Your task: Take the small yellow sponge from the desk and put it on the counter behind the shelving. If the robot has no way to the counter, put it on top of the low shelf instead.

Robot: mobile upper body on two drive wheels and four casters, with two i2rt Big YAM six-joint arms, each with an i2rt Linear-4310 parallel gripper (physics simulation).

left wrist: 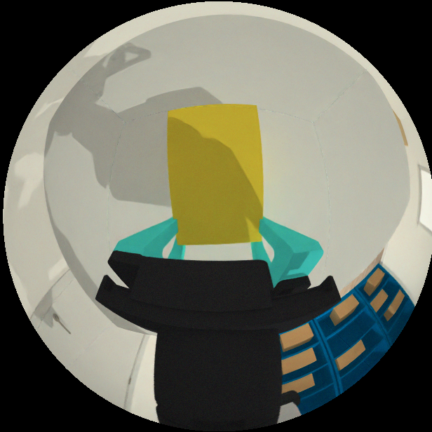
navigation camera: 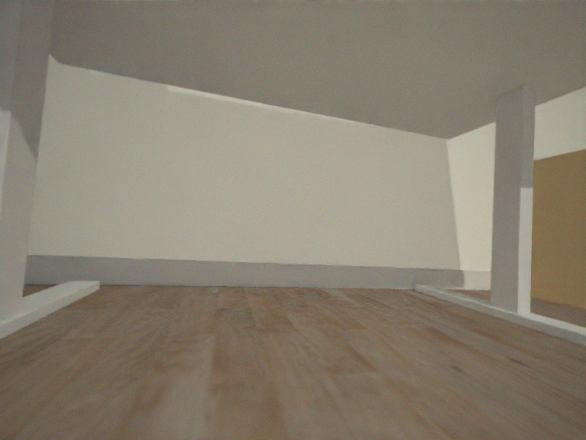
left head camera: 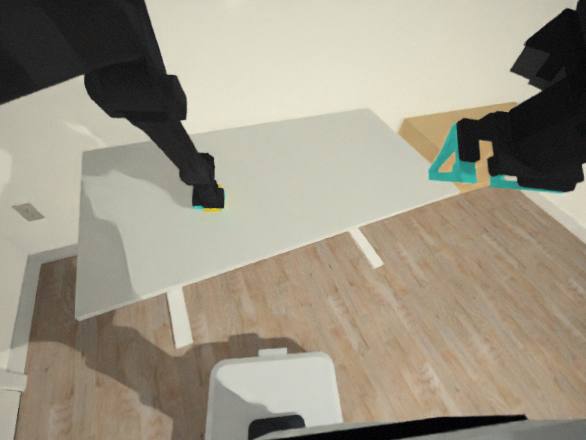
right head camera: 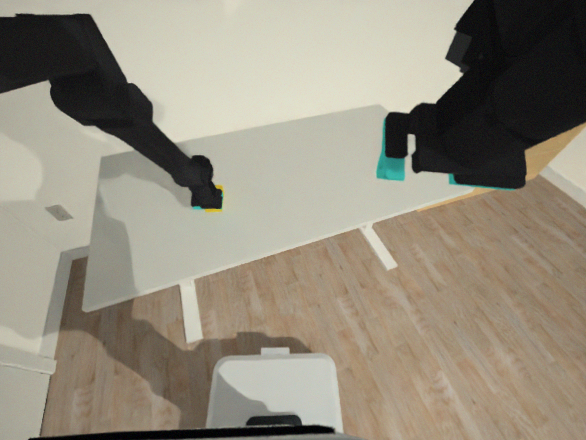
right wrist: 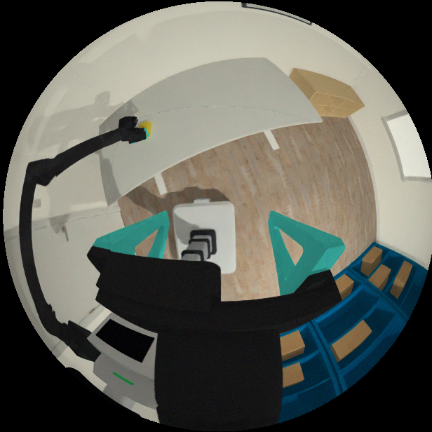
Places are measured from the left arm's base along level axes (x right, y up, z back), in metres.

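Pixels of known places: left gripper, fingertip midpoint: [left head camera: 212, 207] [right head camera: 213, 207]; right gripper, fingertip midpoint: [left head camera: 460, 178] [right head camera: 414, 176].
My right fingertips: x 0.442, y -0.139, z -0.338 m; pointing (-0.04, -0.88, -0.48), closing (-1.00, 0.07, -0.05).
Behind a point stands the place of what it marks.
The small yellow sponge [left head camera: 213, 210] {x 0.001, y -0.683, z -0.743 m} [right head camera: 214, 210] {x 0.003, y -0.682, z -0.743 m} [left wrist: 215, 170] [right wrist: 145, 126] is at the grey desk [left head camera: 300, 170] {x 0.361, y -0.690, z -0.982 m} [right head camera: 300, 170] {x 0.349, y -0.690, z -0.981 m} [left wrist: 300, 65] [right wrist: 215, 95], partly hidden by my left gripper in the head views. My left gripper [left head camera: 209, 205] {x -0.002, y -0.677, z -0.753 m} [left wrist: 218, 216] is shut on it, with a teal finger against each long side. I cannot tell whether the sponge touches the desk top. My right gripper [left head camera: 484, 181] [right head camera: 432, 179] {x 0.442, y -0.139, z -0.338 m} [right wrist: 218, 216] is open and empty, high up at the right. The counter cannot be made out.
Blue shelving [left wrist: 327, 362] [right wrist: 327, 356] holds brown boxes. A low wooden unit [left head camera: 435, 127] {x 1.382, y -0.800, z -1.571 m} [right wrist: 320, 82] [navigation camera: 560, 225] {x 1.255, y -1.096, z -1.469 m} stands beyond the desk's right end. White desk legs [navigation camera: 507, 200] {x 0.829, y -1.056, z -1.164 m} stand ahead of the base [left head camera: 275, 380] {x 0.229, y -1.150, z -0.225 m}. Walls rise behind and left of the desk.
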